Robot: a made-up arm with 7 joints. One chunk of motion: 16 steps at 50 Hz.
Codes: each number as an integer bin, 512 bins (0 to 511) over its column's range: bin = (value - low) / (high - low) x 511, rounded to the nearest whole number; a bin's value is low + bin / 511 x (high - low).
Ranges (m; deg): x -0.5..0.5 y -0.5..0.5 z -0.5..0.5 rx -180..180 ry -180..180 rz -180..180
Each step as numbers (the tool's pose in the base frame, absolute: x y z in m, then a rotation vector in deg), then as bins.
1 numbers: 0.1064 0.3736 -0.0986 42.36 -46.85 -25.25
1 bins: 310 446 205 316 189 220
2 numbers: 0.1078 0.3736 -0.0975 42.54 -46.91 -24.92
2 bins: 311 446 206 316 189 220
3 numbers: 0.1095 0.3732 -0.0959 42.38 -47.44 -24.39
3 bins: 311 446 206 316 188 221
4 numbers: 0.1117 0.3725 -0.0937 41.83 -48.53 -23.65
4 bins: 313 446 208 315 187 222
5 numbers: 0.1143 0.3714 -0.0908 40.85 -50.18 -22.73
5 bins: 314 445 209 313 184 223
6 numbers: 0.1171 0.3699 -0.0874 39.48 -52.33 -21.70
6 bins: 315 445 211 312 181 225
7 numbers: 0.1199 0.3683 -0.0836 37.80 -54.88 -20.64
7 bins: 317 444 213 309 178 226
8 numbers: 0.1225 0.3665 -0.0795 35.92 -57.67 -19.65
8 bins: 318 443 215 306 174 228
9 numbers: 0.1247 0.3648 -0.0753 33.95 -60.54 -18.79
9 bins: 319 442 217 304 170 229
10 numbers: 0.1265 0.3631 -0.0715 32.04 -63.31 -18.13
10 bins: 320 441 219 301 166 230
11 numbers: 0.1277 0.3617 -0.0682 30.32 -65.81 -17.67
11 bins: 321 440 221 299 162 230
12 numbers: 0.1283 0.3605 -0.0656 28.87 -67.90 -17.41
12 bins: 321 440 222 296 159 231
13 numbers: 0.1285 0.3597 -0.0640 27.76 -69.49 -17.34
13 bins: 321 439 223 295 157 231
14 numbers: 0.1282 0.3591 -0.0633 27.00 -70.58 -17.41
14 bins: 321 439 223 294 155 231
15 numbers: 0.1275 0.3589 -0.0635 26.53 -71.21 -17.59
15 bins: 321 439 223 293 154 231
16 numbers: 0.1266 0.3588 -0.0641 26.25 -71.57 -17.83
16 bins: 320 439 223 293 154 230
